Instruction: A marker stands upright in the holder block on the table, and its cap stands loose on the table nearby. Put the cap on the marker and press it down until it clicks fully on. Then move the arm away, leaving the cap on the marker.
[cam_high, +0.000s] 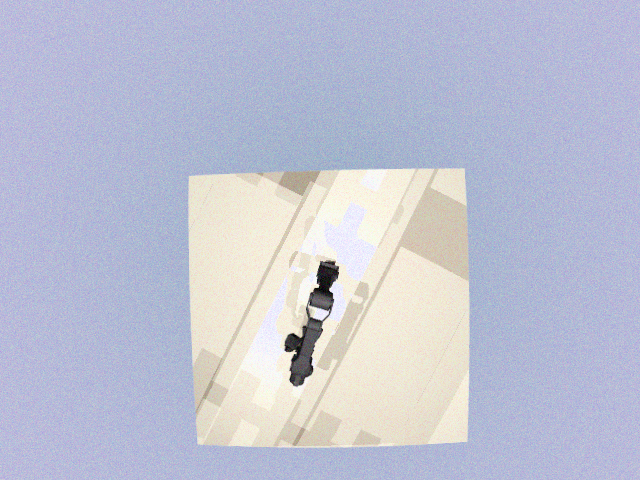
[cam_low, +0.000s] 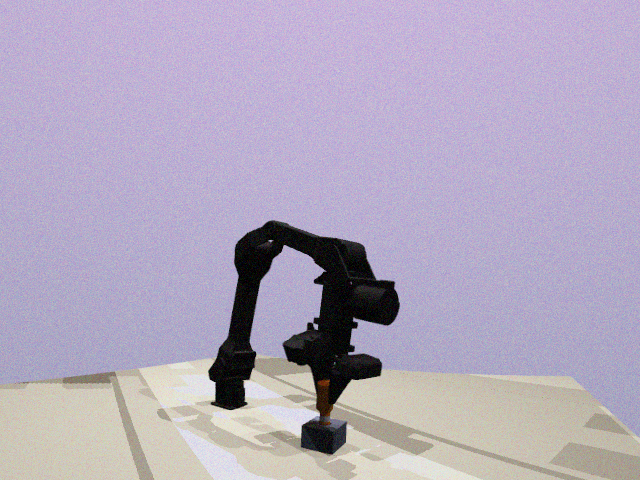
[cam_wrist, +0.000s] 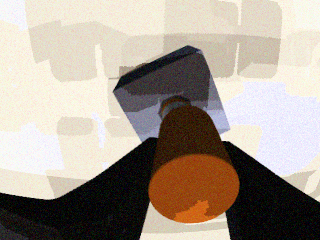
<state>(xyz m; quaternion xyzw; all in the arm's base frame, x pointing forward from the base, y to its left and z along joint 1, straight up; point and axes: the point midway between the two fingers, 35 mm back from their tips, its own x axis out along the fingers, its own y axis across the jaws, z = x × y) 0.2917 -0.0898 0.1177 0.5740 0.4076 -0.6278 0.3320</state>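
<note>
Now: gripper tip 1 cm below the orange cap. Also, from my gripper tip: dark grey holder block: 6 cm below.
</note>
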